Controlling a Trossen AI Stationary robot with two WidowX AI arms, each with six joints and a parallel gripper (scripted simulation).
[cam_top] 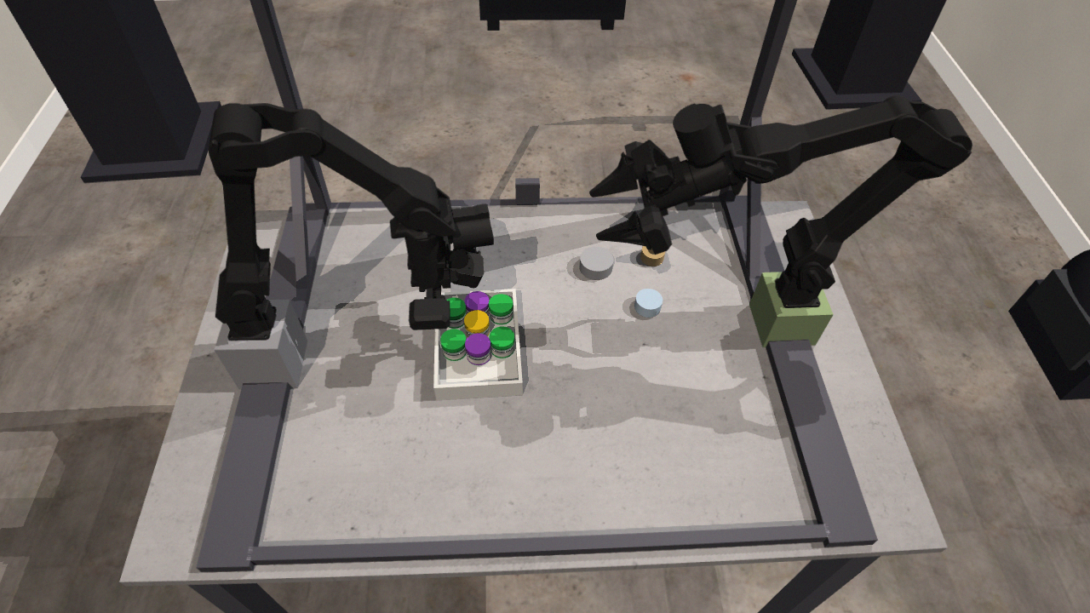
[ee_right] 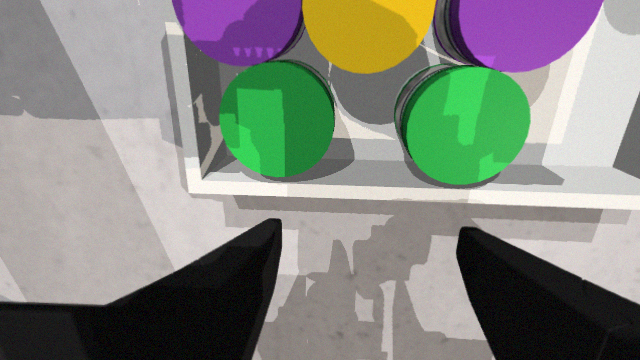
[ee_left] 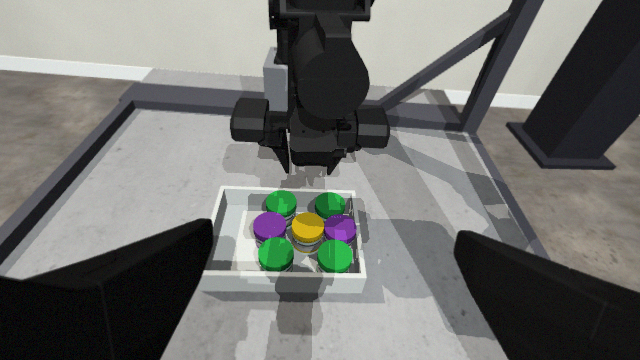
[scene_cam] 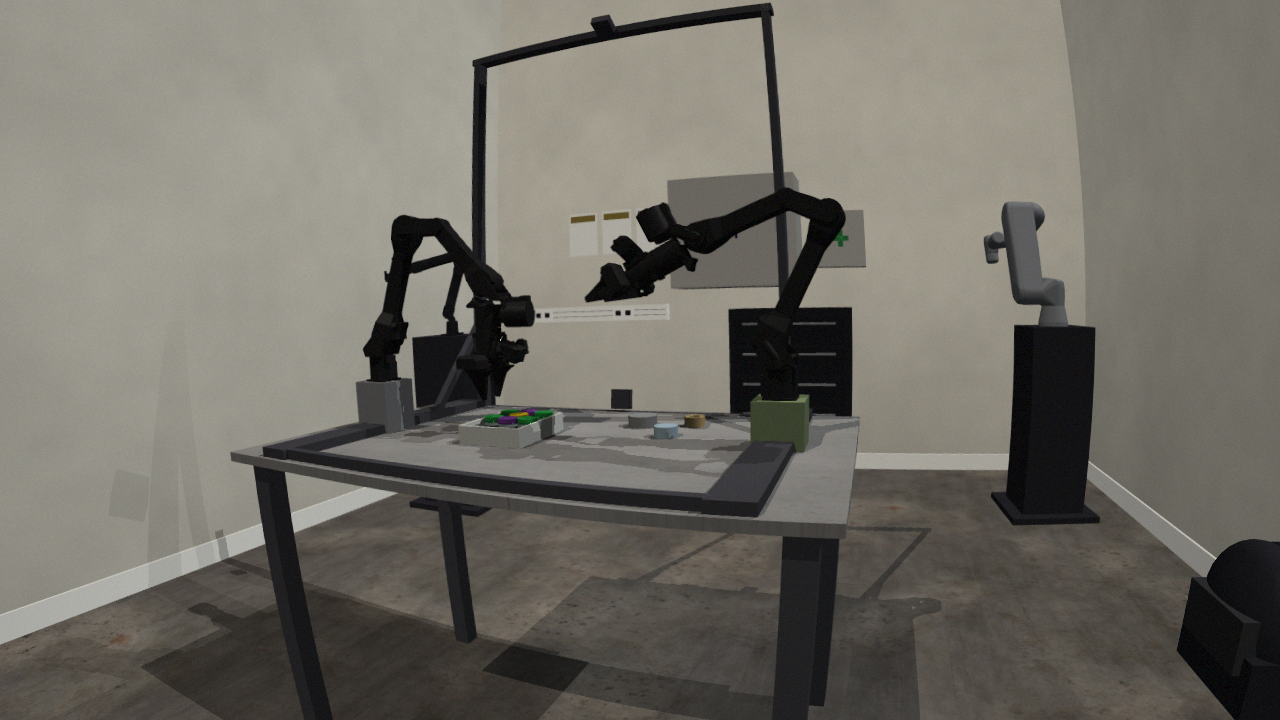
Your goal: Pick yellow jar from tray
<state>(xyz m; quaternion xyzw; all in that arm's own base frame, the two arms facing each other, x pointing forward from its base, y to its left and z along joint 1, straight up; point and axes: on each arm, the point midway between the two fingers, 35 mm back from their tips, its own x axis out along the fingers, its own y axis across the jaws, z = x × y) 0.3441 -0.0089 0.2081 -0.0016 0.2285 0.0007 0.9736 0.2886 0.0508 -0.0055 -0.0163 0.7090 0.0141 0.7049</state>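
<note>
My right hand is 7 cm to the right of the yellow jar and 9 cm above it. Round my right hand: light blue disc: 4 cm behind, 39 cm to the left, 10 cm below; tan ring: 16 cm behind, 42 cm to the left, 10 cm below; grey disc: 14 cm behind, 31 cm to the left, 10 cm below.
</note>
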